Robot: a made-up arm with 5 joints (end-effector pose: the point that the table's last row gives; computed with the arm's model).
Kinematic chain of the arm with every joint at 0, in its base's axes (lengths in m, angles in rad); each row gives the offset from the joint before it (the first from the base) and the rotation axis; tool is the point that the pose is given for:
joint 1: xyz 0 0 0.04 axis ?
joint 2: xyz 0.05 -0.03 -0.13 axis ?
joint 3: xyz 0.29 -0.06 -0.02 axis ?
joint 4: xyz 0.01 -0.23 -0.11 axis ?
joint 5: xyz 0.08 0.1 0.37 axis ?
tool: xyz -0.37 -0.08 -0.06
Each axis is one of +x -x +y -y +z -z.
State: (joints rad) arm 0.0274 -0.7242 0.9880 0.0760 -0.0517
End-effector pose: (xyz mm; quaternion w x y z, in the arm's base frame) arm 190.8 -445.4 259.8 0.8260 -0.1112 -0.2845 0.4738
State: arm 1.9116 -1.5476 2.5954 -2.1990 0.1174
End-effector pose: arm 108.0 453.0 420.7 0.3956 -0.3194 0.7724 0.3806
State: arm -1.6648 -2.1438 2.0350 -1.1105 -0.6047
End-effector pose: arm -350.9 128.0 261.2 0.2441 -0.9350 0.2122 0.1458
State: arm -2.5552 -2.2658 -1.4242 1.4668 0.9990
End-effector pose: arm -242.2 -274.6 -326.5 0.0553 0.5120 0.8336 0.1996
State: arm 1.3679 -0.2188 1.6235 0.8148 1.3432
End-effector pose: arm 500.7 738.1 271.7 0.0684 -0.0329 -0.3634 0.9285
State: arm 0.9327 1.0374 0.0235 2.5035 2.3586
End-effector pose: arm 372.5 -668.8 -333.8 0.7848 -0.1613 0.4732 0.3663
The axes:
joint 1: +z
joint 2: +y
joint 3: +z
joint 4: +x
joint 5: -x

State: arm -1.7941 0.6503 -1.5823 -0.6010 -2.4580
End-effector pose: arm 88.0 -462.9 -306.6 0.0935 0.0687 0.5633 0.8181
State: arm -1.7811 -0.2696 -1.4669 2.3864 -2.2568
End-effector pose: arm 167.9 187.3 -420.3 0.0513 -0.0242 -0.6329 0.7721
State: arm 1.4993 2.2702 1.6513 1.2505 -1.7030
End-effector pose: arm 306.2 -373.2 -760.6 0.0687 -0.0046 -0.5051 0.8603
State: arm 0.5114 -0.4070 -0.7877 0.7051 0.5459
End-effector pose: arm -88.3 -299.9 -50.5 0.9572 0.1990 -0.1712 -0.1216
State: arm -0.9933 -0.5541 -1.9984 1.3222 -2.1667
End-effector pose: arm 275.0 266.6 0.3 0.1422 -0.0482 0.9033 -0.4018
